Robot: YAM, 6 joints.
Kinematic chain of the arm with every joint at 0, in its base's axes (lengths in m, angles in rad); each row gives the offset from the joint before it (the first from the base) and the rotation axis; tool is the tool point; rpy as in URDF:
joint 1: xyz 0 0 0.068 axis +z
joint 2: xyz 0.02 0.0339 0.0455 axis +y
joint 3: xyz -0.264 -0.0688 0 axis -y
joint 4: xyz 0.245 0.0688 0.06 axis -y
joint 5: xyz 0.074 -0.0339 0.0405 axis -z
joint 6: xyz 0.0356 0 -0.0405 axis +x
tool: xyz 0 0 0 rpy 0 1.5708 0
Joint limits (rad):
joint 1: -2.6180..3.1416
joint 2: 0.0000..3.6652
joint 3: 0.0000..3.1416
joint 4: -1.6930..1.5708
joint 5: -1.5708..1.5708
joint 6: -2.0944..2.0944
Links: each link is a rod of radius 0.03 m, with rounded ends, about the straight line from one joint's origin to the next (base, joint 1, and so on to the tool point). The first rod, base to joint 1, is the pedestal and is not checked.
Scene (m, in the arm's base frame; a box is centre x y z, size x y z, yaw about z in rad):
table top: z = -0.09
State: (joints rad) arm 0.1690 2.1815 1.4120 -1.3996 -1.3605 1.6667
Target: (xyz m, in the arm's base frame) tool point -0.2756 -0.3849 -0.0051
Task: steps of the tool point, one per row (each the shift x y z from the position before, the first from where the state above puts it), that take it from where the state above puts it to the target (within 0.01 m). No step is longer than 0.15 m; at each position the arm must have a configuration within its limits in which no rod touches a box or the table.
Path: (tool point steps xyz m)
1: 0.0295 -0.0940 -0.0133
2: 0.0017 -0.1027 -0.0140
3: -0.0284 -0.1029 -0.0146
4: -0.0583 -0.0941 -0.0153
5: -0.0853 -0.0765 -0.0158
6: -0.1064 -0.0511 -0.0163
7: -0.1198 -0.0199 -0.0167
8: -0.1237 0.0146 -0.0170
9: -0.1174 0.0496 -0.0172

